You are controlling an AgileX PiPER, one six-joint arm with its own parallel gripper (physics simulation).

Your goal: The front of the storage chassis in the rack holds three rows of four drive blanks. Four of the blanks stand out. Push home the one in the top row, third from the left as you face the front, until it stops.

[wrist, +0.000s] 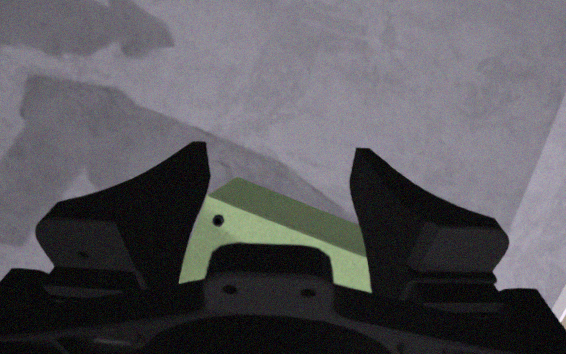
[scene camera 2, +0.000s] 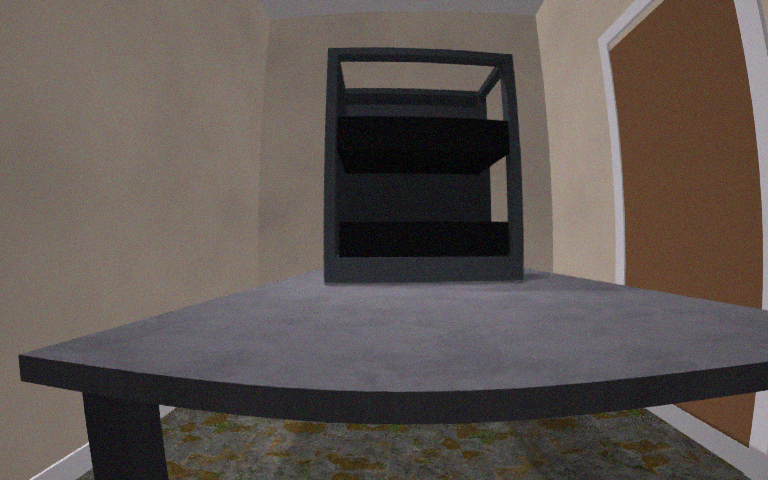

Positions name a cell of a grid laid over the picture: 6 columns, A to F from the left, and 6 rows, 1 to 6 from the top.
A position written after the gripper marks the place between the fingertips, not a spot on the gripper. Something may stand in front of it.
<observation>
The gripper shows in the wrist view (C3); in scene camera 2 it is hidden by a rack. A rack shows in scene camera 2 (D3); in the wrist view it is out of frame.
</observation>
